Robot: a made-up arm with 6 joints. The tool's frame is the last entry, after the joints.
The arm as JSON. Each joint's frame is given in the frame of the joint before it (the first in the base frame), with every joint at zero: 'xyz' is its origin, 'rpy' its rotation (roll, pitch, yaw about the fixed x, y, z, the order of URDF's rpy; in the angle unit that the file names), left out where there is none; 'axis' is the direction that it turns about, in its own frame. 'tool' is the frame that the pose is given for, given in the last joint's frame.
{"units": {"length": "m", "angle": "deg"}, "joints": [
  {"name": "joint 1", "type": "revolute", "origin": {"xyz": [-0.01, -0.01, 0.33]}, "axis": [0.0, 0.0, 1.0]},
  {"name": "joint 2", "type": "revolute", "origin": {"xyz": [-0.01, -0.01, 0.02]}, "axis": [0.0, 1.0, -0.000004]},
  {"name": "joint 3", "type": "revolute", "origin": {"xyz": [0.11, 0.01, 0.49]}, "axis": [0.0, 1.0, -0.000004]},
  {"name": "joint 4", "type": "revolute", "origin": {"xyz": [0.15, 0.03, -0.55]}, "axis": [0.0, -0.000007, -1.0]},
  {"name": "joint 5", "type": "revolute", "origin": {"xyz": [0.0, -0.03, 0.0]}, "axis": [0.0, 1.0, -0.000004]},
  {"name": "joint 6", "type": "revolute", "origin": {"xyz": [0.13, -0.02, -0.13]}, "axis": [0.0, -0.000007, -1.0]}
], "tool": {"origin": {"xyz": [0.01, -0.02, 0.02], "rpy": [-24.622, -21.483, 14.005]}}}
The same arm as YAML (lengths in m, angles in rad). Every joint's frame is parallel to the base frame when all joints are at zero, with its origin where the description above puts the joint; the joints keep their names.
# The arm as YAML. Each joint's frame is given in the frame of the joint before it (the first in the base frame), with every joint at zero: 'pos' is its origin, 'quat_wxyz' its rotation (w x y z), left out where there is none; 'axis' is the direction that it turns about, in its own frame. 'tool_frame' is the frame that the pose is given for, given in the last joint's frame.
length_unit: m
angle_unit: rad
joints:
  - joint: joint 1
    pos: [-0.01, -0.01, 0.33]
    axis: [0.0, 0.0, 1.0]
  - joint: joint 2
    pos: [-0.01, -0.01, 0.02]
    axis: [0.0, 1.0, 0.0]
  - joint: joint 3
    pos: [0.11, 0.01, 0.49]
    axis: [0.0, 1.0, 0.0]
  - joint: joint 4
    pos: [0.15, 0.03, -0.55]
    axis: [0.0, 0.0, -1.0]
  - joint: joint 5
    pos: [0.0, -0.03, 0.0]
    axis: [0.0, 1.0, 0.0]
  - joint: joint 6
    pos: [0.13, -0.02, -0.13]
    axis: [0.0, 0.0, -1.0]
tool_frame:
  pos: [0.01, -0.02, 0.02]
  quat_wxyz: [0.95757, -0.18572, -0.206273, 0.077579]

